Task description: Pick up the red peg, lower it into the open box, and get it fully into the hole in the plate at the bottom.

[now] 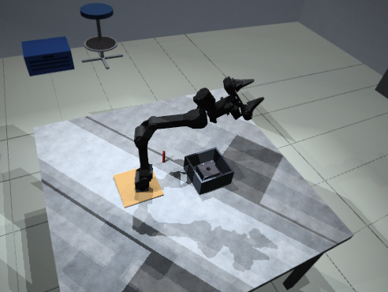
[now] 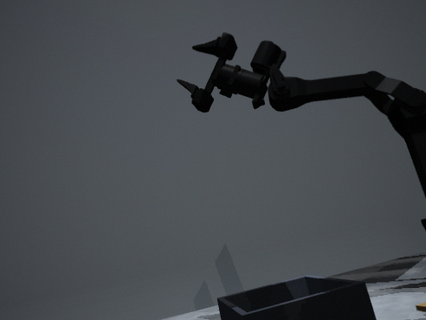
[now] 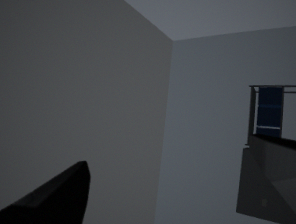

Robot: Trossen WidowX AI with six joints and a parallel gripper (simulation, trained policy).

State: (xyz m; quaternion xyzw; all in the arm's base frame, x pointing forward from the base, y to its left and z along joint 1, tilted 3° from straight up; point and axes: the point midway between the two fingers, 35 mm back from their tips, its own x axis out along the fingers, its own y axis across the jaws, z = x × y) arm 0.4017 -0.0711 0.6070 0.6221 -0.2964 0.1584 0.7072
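Right now my gripper tip is 59 cm above the red peg, 29 cm past it and 26 cm to the right of it. From my gripper tip the other things lie so: dark box (61 cm below, 12 cm to the left, 8 cm behind).
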